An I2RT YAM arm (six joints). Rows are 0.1 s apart.
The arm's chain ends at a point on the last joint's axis. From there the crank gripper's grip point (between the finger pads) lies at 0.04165 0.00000 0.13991 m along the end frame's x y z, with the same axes.
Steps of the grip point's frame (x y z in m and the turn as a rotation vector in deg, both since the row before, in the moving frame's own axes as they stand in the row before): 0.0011, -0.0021, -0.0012, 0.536, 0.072, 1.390; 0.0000, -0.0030, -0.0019, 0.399, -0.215, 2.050; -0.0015, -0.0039, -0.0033, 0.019, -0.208, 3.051; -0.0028, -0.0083, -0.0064, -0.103, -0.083, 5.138; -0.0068, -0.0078, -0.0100, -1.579, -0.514, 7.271
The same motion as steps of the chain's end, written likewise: 0.0009, -0.0018, -0.0011, 0.536, 0.072, 1.390; 0.0005, -0.0035, -0.0021, 0.399, -0.215, 2.050; -0.0009, -0.0061, -0.0035, 0.019, -0.208, 3.051; -0.0024, -0.0123, -0.0065, -0.103, -0.083, 5.138; -0.0050, -0.0168, -0.0102, -1.579, -0.514, 7.271
